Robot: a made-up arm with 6 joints. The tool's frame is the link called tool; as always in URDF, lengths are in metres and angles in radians. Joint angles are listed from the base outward.
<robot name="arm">
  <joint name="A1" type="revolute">
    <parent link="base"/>
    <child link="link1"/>
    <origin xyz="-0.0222 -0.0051 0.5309"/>
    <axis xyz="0 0 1"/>
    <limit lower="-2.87" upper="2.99"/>
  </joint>
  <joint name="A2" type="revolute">
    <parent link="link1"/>
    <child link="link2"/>
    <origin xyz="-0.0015 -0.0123 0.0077"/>
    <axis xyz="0 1 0"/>
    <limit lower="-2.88" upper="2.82"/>
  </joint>
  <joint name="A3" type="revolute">
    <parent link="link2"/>
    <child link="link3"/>
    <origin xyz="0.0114 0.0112 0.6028"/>
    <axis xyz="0 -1 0"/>
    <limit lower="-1.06" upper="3"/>
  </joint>
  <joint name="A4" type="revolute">
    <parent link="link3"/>
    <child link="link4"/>
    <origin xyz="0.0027 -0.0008 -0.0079"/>
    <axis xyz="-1 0 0"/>
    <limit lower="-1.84" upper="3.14"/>
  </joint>
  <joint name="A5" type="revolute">
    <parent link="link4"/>
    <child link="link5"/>
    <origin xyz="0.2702 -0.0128 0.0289"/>
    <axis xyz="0 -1 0"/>
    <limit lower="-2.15" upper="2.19"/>
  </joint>
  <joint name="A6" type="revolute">
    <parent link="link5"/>
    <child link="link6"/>
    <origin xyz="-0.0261 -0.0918 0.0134"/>
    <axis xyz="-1 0 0"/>
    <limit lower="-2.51" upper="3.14"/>
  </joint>
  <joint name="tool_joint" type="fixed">
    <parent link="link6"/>
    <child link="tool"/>
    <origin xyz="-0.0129 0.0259 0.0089" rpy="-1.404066 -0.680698 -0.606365"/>
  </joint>
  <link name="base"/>
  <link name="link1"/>
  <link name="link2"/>
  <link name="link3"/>
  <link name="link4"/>
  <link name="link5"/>
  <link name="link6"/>
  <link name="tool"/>
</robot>
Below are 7 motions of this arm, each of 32 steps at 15 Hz.
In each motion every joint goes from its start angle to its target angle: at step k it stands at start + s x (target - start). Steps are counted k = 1, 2, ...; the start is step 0. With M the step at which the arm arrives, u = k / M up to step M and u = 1 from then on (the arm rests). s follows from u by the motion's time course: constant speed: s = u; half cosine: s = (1 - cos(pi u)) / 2; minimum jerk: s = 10 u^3 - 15 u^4 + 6 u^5.
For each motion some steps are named. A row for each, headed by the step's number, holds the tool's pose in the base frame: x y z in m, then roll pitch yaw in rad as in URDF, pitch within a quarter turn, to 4 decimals.
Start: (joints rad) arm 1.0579 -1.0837 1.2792 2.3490 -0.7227 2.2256
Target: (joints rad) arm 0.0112 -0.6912 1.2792 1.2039 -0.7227 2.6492
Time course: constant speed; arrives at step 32
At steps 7, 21, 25, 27, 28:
7: -0.5710 -0.4617 1.0098 2.4966 -0.6149 -0.6889
21: -0.6490 -0.1962 1.1035 2.0780 -0.6924 -0.5721
25: -0.6434 -0.1241 1.1319 1.9522 -0.6767 -0.5337
27: -0.6363 -0.0899 1.1462 1.8919 -0.6630 -0.5169
28: -0.6318 -0.0733 1.1534 1.8626 -0.6547 -0.5093

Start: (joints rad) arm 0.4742 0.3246 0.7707 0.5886 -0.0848 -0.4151
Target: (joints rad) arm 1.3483 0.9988 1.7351 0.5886 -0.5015 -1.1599
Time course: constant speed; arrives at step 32
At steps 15, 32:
15: 0.3323 0.3700 1.2391 -0.8502 -0.7562 -0.2129
32: 0.1552 0.5940 1.1164 -0.5827 -0.3720 0.1350

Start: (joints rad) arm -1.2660 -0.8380 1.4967 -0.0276 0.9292 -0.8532
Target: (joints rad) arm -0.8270 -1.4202 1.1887 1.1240 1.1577 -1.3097
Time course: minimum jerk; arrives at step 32
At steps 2, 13, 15, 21, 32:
2: -0.2954 0.5392 1.1001 2.5151 0.1445 2.7832
13: -0.4073 0.5912 0.9707 2.5277 0.3284 2.6313
15: -0.4460 0.6003 0.9224 2.5066 0.3841 2.5683
21: -0.5526 0.6007 0.7745 2.3647 0.4960 2.3463
32: -0.6145 0.5806 0.6725 2.2143 0.5070 2.1777

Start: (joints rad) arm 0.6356 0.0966 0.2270 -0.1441 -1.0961 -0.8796
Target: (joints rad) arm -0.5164 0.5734 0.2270 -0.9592 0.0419 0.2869
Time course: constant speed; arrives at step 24
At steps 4, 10, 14, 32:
4: 0.3781 0.0619 1.1904 -1.2956 0.5660 -0.3618
10: 0.4351 -0.0470 1.1156 -1.1397 0.3972 -0.4946
14: 0.4498 -0.1308 1.0608 -1.0841 0.2706 -0.6804
32: 0.4064 -0.3410 0.9153 -1.1017 -0.0116 -1.3795

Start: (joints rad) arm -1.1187 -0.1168 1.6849 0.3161 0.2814 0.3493
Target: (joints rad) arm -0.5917 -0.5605 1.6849 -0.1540 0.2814 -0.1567
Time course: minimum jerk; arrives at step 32
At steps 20, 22, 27, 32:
20: -0.3681 0.1984 1.2685 1.3673 0.0251 2.8974
22: -0.4011 0.1970 1.2524 1.4412 0.0316 3.0189
27: -0.4531 0.1881 1.2250 1.5637 0.0289 -3.0773
32: -0.4634 0.1854 1.2193 1.5887 0.0265 -3.0412

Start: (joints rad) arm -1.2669 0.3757 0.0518 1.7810 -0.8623 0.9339
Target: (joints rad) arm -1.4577 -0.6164 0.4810 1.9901 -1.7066 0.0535
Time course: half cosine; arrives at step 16
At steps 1, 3, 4, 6, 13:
1: 0.1882 -0.4400 1.0794 2.0292 0.5391 -1.3453
3: 0.1741 -0.4046 1.1183 2.0604 0.3709 -1.4010
4: 0.1623 -0.3728 1.1486 2.0928 0.2296 -1.4464
6: 0.1321 -0.2802 1.2186 2.2050 -0.1409 -1.5746
13: 0.0457 0.1697 1.3287 -2.3614 -1.0404 2.9938

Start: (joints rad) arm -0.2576 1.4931 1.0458 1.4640 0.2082 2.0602
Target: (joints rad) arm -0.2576 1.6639 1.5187 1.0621 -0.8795 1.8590
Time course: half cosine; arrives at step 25
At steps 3, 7, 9, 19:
3: 0.8058 -0.2297 0.5619 1.7756 1.1750 0.6240
7: 0.8039 -0.2297 0.5591 1.7747 1.1504 0.4442
9: 0.8026 -0.2295 0.5569 1.7943 1.1318 0.3336
19: 0.7969 -0.2287 0.5451 2.1026 1.0699 -0.0688

